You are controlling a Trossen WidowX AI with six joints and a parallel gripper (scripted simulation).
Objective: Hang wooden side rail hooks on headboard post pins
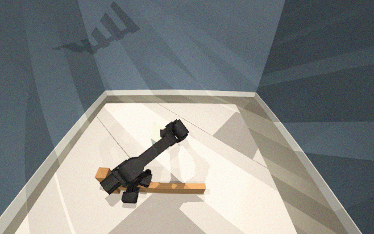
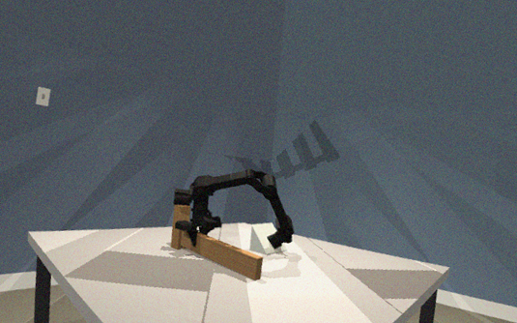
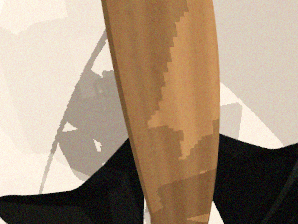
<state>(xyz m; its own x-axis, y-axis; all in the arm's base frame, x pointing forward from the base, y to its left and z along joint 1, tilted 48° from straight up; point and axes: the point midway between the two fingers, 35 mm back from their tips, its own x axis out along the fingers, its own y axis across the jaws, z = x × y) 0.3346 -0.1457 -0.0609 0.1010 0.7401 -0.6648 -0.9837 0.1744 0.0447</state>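
Right now my gripper tip is 20 mm past the headboard post, 120 mm to the left of it and 40 mm below it.
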